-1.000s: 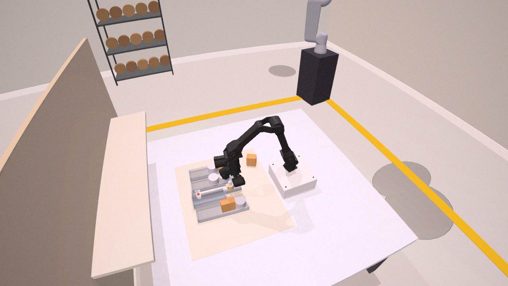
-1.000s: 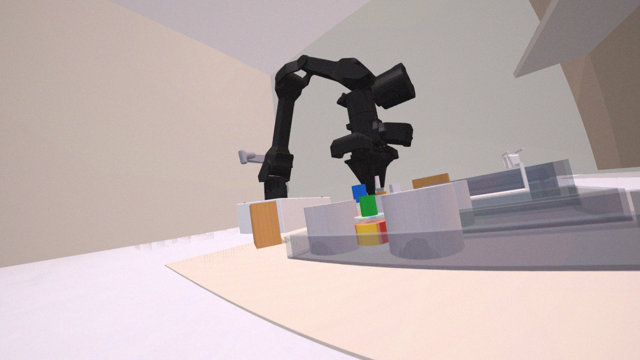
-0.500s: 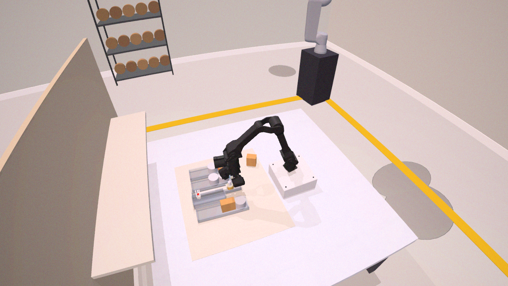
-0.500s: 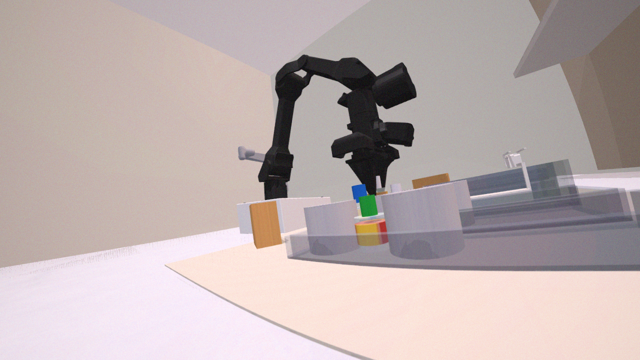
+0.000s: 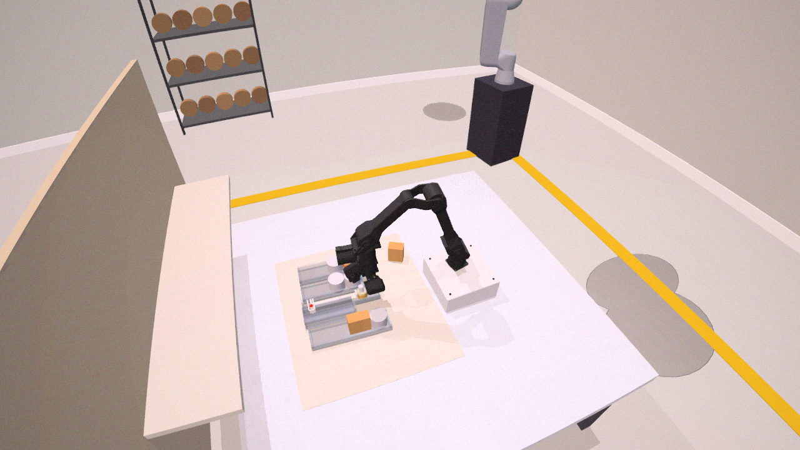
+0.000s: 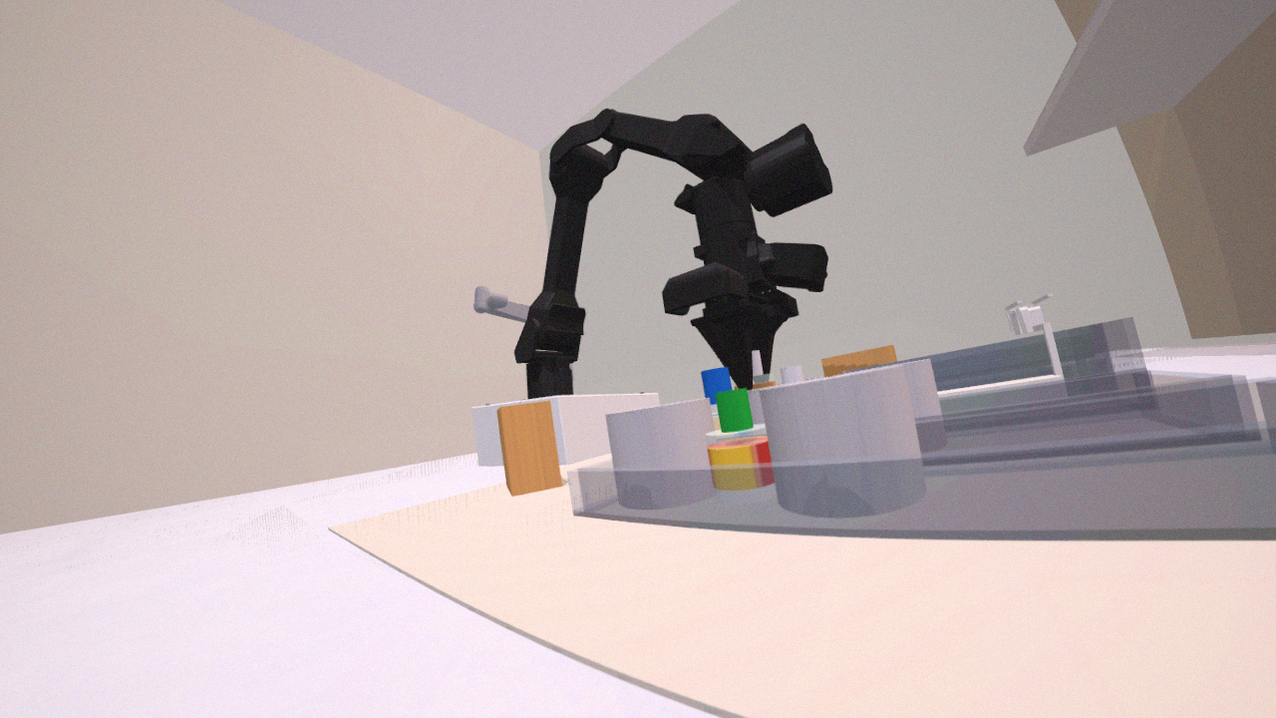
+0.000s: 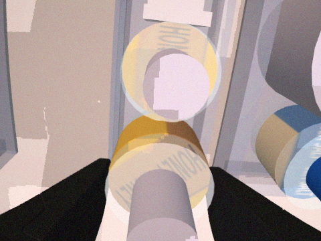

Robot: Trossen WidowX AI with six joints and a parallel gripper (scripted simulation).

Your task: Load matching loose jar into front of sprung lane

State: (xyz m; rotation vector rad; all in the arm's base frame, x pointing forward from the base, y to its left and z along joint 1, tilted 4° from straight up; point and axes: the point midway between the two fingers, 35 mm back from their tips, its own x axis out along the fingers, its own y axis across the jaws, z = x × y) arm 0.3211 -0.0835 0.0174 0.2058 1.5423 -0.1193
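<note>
The sprung lane lies 140 mm ahead of my gripper tip, 30 mm below it and 10 mm to the right of it. The rest, counted from my gripper tip: red mark (220 mm ahead, 20 mm above, 10 mm to the right).
</note>
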